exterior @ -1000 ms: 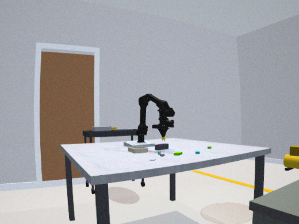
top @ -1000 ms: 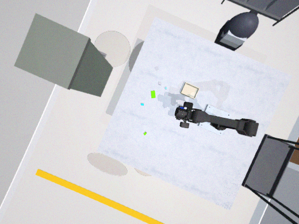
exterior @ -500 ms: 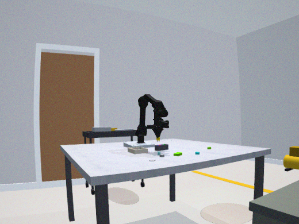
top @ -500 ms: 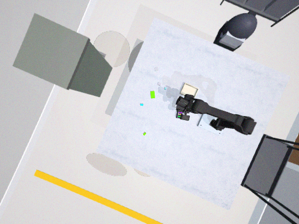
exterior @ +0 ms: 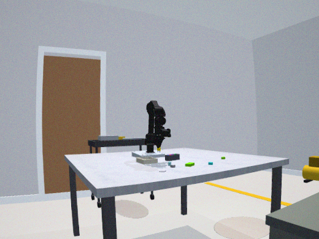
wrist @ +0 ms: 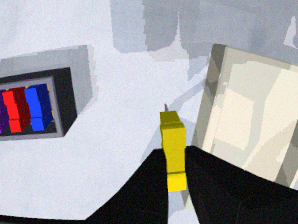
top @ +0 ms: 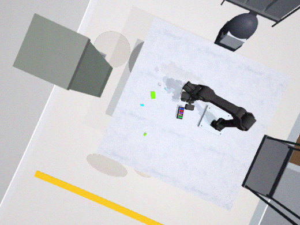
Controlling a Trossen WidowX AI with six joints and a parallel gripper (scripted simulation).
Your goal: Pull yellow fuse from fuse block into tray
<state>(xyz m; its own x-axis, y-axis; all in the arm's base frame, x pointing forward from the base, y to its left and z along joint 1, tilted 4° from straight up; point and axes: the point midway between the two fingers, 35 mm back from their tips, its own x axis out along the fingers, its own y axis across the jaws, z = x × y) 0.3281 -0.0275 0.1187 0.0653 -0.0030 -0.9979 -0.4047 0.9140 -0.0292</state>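
The beige tray lies 9 cm to the right of my gripper tip and 9 cm below it. The rest, counted from my gripper tip: red fuse: 3 cm behind, 10 cm to the left, 7 cm below; then yellow fuse: 1 cm below; then blue fuse: 2 cm behind, 8 cm to the left, 7 cm below.
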